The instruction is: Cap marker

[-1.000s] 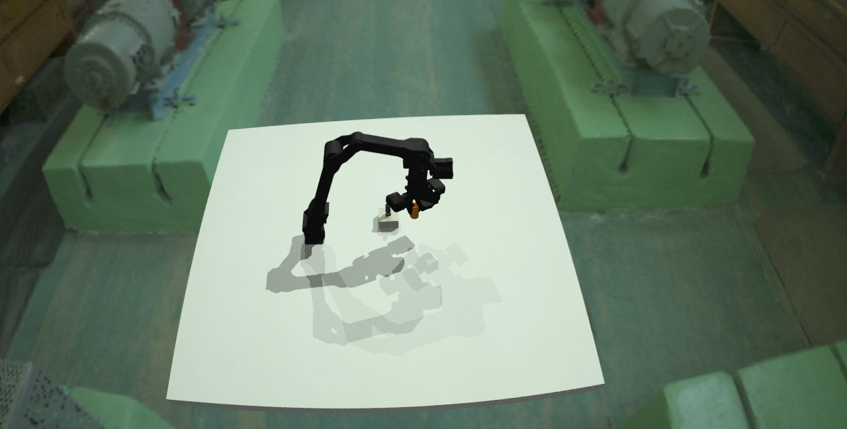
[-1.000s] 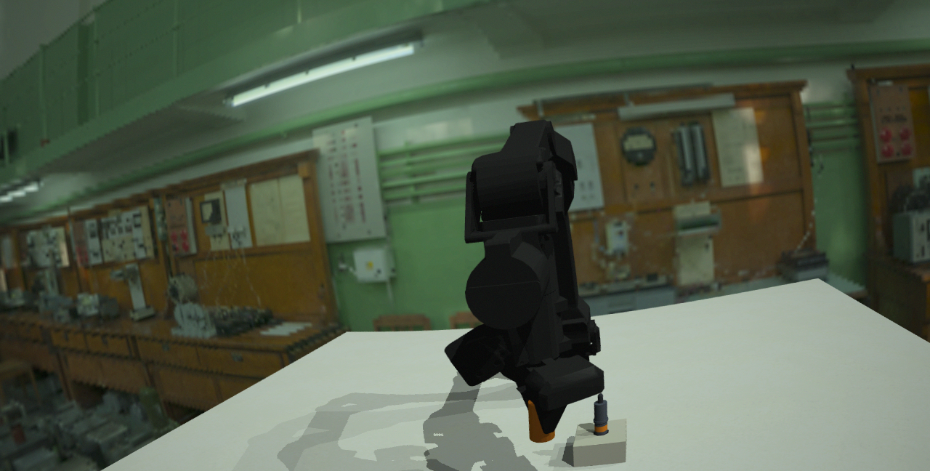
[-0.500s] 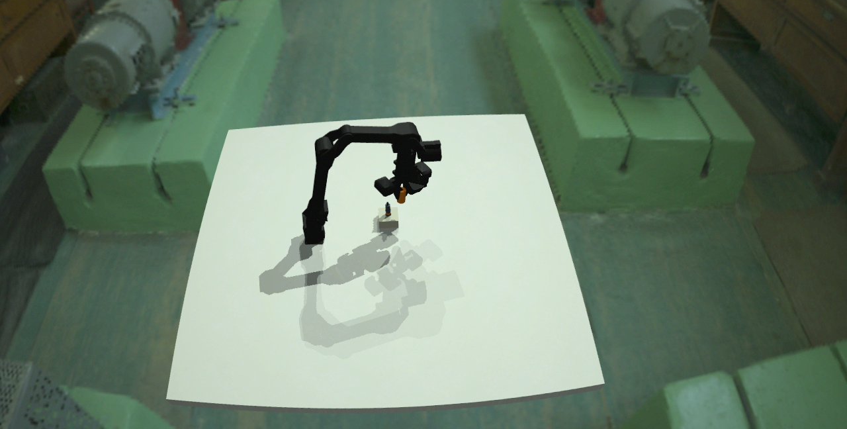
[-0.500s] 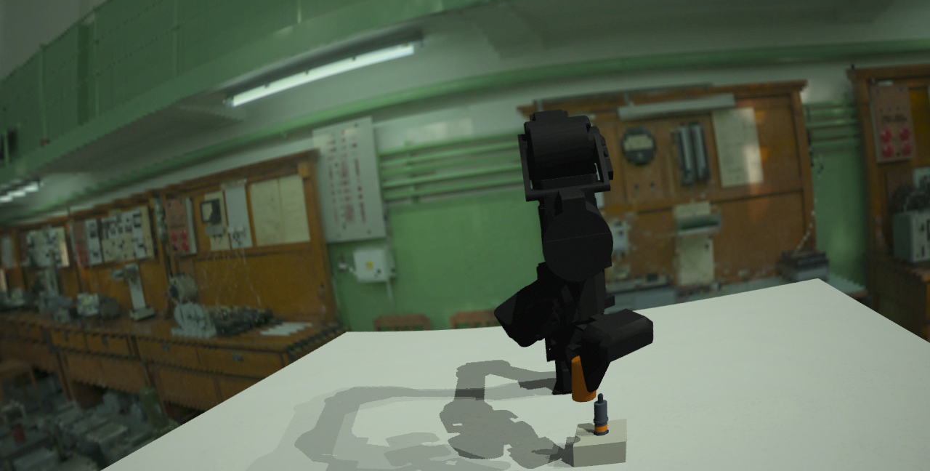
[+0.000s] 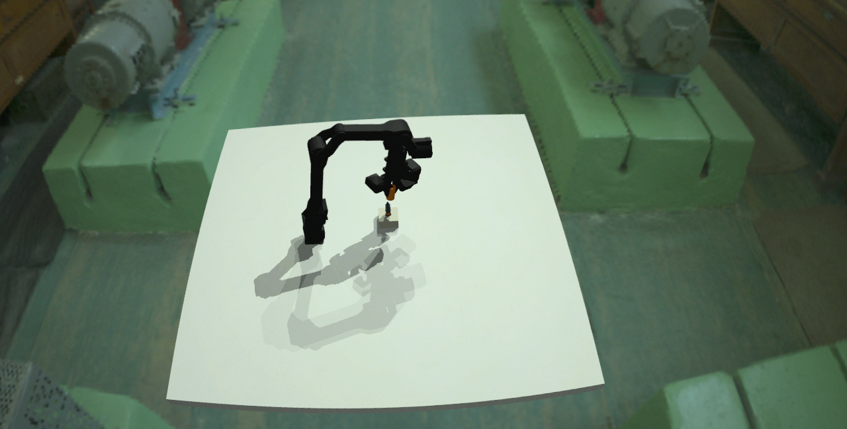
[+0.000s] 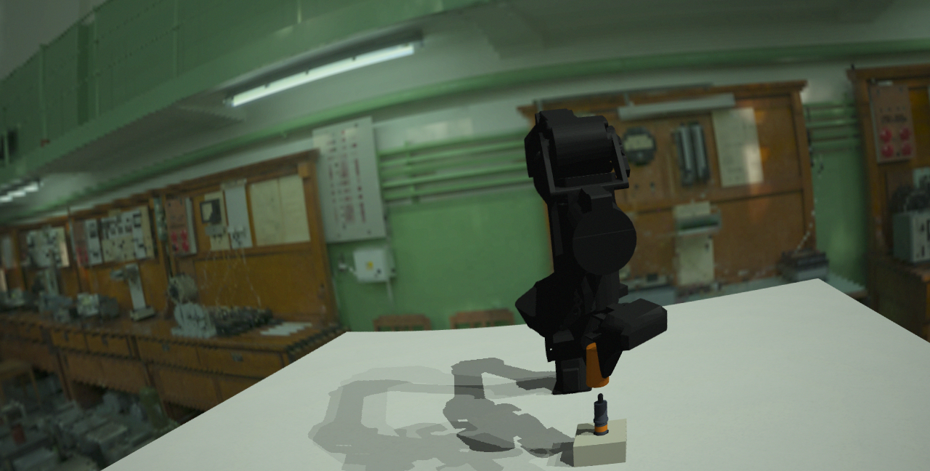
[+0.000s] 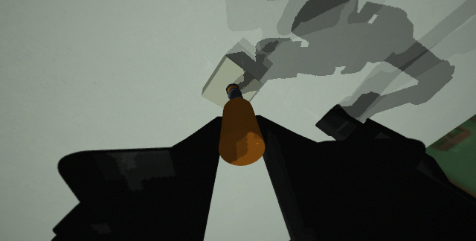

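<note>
Right now the holder block is 1 cm behind my gripper tip and 11 cm below it. Round my gripper tip: orange cap: 1 cm above.
</note>
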